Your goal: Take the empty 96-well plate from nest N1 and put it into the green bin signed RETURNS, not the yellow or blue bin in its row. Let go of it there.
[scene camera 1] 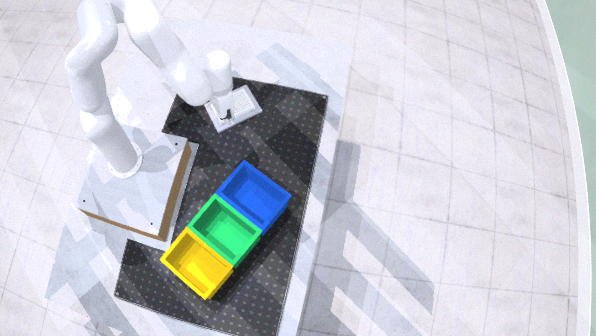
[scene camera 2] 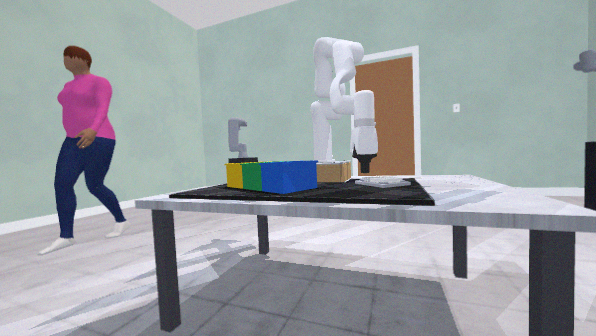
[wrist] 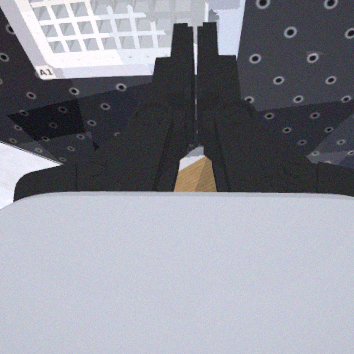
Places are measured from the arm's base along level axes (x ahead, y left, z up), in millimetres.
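Where they show: gripper, fingertip midpoint: (scene camera 1: pixel 224 116) (scene camera 2: pixel 365 172) (wrist: pixel 195 53); arm's base, origin of the base link: (scene camera 1: pixel 125 160) (scene camera 2: pixel 323 162).
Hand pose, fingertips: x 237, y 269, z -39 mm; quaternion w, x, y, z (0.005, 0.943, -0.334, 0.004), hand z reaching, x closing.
Each offset is from my fingertips to the top centre of the thing. Level surfaces: height alone.
The white 96-well plate @(dx +1, dy +58, dz -17 mm) (scene camera 1: pixel 243 101) (scene camera 2: pixel 382 180) (wrist: pixel 75 25) lies flat on the dark mat, in a pale nest; the edge between the two is hard to make out. A label reading A1 shows at its near corner in the wrist view. My gripper (scene camera 1: pixel 227 119) (scene camera 2: pixel 365 171) (wrist: pixel 195 53) points down, shut and empty, a little above one end of the plate and nest. It hides part of them. The green bin @(dx +149, dy -348, dz +57 mm) (scene camera 1: pixel 250 250) (scene camera 2: pixel 251 177) stands between the blue bin (scene camera 1: pixel 275 215) (scene camera 2: pixel 287 176) and the yellow bin (scene camera 1: pixel 220 287) (scene camera 2: pixel 234 176). No RETURNS sign is readable.
The bins stand touching in a row on the black dotted mat @(dz -43 mm) (scene camera 1: pixel 305 115). The arm's wood-sided base block (scene camera 1: pixel 130 195) (scene camera 2: pixel 334 172) stands beside the mat. A person in pink (scene camera 2: pixel 87 105) is left of the table in scene camera 2.
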